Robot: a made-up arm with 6 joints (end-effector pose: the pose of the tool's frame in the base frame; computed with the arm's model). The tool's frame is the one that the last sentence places. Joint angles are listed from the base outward.
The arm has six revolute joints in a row. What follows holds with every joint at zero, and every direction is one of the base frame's. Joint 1 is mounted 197.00 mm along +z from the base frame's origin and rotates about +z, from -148.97 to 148.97 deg. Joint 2 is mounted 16.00 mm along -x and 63.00 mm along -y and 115.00 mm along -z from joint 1 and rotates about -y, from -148.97 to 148.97 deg. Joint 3 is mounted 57.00 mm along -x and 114.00 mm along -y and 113.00 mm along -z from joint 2 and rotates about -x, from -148.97 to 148.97 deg. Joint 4 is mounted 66.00 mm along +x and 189.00 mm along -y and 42.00 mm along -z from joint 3 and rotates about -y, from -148.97 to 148.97 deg. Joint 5 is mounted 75.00 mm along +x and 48.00 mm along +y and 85.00 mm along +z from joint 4 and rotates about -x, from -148.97 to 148.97 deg. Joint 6 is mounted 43.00 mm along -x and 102.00 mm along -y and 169.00 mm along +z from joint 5 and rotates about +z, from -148.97 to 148.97 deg. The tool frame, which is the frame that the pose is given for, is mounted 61.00 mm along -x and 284.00 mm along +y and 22.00 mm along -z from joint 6; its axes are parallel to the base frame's.
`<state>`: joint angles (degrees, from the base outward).
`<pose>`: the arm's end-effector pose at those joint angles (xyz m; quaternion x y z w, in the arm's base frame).
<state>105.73 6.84 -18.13 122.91 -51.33 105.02</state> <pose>0.4225 0.3004 -0.3540 -0.2621 0.8622 -0.2588 0.3478</pose>
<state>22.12 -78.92 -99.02 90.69 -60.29 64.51</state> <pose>-0.4126 0.0032 0.1283 0.1996 -0.5471 -0.0928 0.8076</pose>
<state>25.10 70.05 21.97 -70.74 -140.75 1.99</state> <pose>0.1869 -0.4807 0.1700 0.9183 0.0172 0.0273 0.3945</pose>
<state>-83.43 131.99 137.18 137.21 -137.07 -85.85</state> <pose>0.1431 -0.1754 0.0067 -0.5776 -0.0679 -0.7443 0.3284</pose>
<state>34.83 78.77 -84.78 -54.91 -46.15 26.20</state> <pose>0.4578 -0.2045 0.1814 0.5180 0.1419 0.8276 0.1633</pose>
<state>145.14 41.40 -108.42 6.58 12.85 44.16</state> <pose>0.2104 0.2205 -0.2218 -0.6545 -0.3797 -0.5981 0.2639</pose>
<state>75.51 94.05 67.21 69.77 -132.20 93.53</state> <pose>0.5350 -0.0353 0.1520 0.1797 0.4175 -0.6072 0.6517</pose>
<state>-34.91 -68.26 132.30 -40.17 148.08 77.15</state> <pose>-0.2865 0.0884 0.1690 0.3655 -0.3220 -0.0672 0.8707</pose>
